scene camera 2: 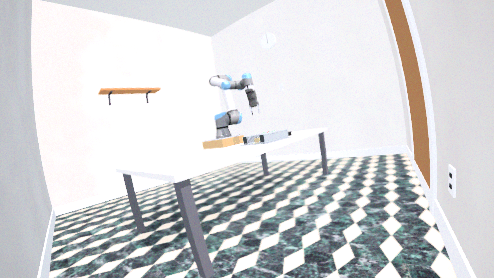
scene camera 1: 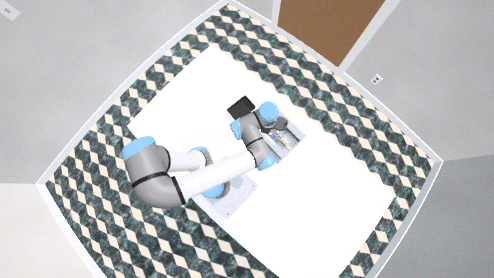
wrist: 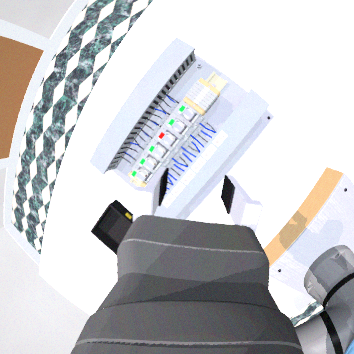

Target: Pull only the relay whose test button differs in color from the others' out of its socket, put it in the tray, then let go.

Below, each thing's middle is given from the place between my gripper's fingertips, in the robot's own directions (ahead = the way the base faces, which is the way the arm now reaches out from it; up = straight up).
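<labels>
There is the grey panel [wrist: 231, 93], and my hand is 2 cm to the left of it and 7 cm short of it, while being 22 cm above it.
</labels>
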